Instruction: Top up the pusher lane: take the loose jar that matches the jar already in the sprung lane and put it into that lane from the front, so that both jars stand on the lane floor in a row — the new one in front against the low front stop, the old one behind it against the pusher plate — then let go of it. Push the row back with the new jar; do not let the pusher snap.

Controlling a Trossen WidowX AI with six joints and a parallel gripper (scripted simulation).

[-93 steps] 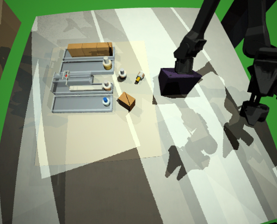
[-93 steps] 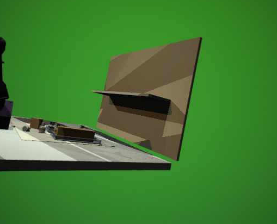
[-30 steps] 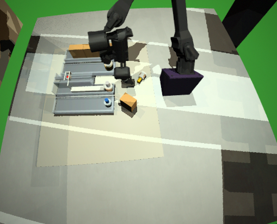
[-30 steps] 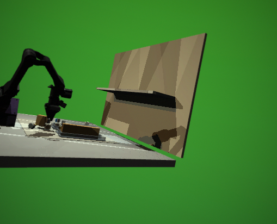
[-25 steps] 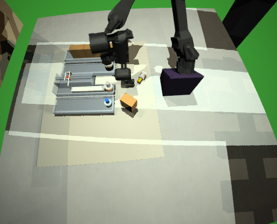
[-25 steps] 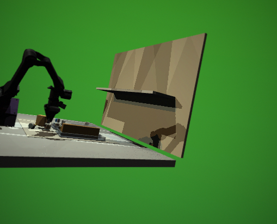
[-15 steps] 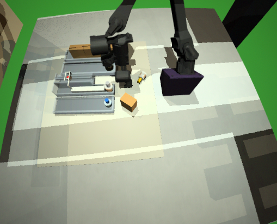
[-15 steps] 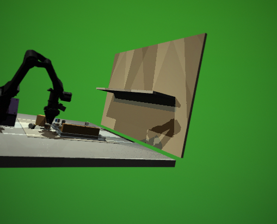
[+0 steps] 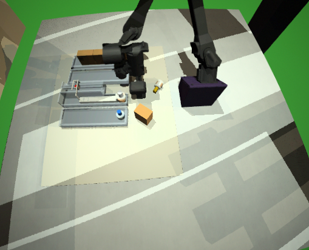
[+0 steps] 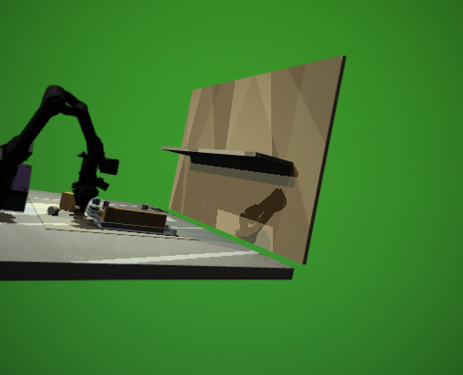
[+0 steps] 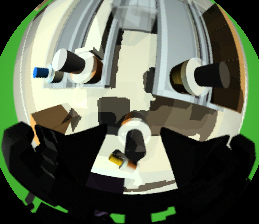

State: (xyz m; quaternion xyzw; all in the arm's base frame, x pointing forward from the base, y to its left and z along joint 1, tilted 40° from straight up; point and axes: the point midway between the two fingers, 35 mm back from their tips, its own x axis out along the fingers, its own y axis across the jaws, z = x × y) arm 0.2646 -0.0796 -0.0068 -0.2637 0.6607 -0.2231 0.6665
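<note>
Now: gripper tip 20 mm past the cardboard box, 150 mm to the right of it and 10 mm below it. Also, from my gripper tip: red mark (250 mm ahead, 30 mm to the left, 40 mm above).
</note>
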